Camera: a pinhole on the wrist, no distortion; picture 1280 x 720 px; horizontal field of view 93.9 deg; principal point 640.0 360.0 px. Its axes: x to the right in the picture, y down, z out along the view. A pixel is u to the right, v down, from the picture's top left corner.
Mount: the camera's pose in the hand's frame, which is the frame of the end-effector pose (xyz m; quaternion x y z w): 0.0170 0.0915 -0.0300 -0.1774 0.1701 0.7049 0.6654
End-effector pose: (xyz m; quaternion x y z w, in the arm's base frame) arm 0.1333 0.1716 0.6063 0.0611 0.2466 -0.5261 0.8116
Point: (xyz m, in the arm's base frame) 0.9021 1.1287 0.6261
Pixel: outside the picture
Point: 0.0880 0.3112 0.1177
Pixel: behind the camera
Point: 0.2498 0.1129 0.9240
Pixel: 175.4 529.8
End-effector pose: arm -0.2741 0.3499 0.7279 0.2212 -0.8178 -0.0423 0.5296
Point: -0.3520 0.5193 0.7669
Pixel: 1026.4 492.4
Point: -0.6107 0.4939 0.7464
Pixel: 618.2 247.3
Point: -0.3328 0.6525 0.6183
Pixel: outside the picture
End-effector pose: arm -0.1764 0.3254 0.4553 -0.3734 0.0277 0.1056 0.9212
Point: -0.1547 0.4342 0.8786
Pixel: outside the picture
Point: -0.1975 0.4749 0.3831
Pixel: 751.7 352.8
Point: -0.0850 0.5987 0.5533
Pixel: 334.3 111.8
